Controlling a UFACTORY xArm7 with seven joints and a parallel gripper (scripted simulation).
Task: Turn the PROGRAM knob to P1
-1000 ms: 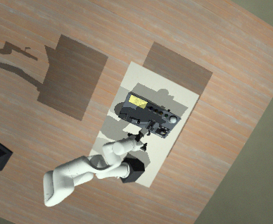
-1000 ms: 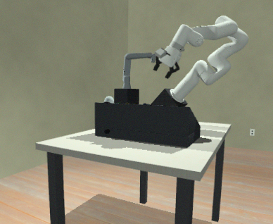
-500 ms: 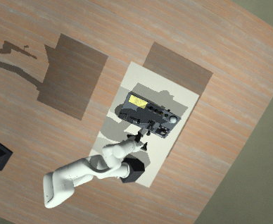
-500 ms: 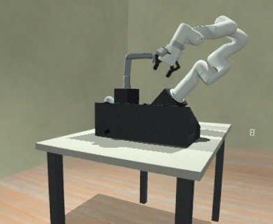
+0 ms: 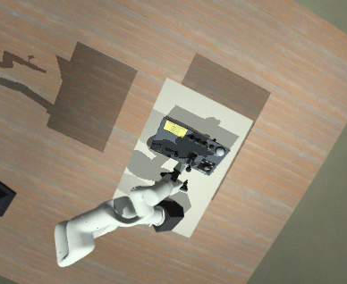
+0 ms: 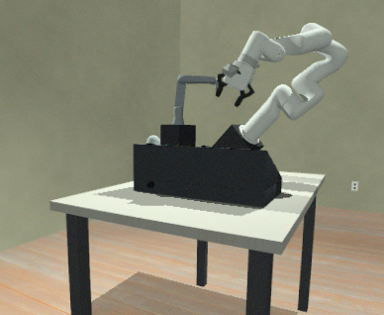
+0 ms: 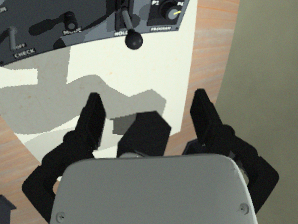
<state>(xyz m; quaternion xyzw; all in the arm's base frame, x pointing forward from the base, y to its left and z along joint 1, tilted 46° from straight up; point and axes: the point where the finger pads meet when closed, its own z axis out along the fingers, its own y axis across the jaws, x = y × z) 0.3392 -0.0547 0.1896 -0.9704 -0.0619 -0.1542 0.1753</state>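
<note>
Now: the small knob 240 mm below my hand, 60 mm to the left of it and 60 mm ahead of it. The rest, counted from my hand: dark grey console 270 mm below, 110 mm ahead; cycle lever 240 mm below, 60 mm to the right, 60 mm ahead.
</note>
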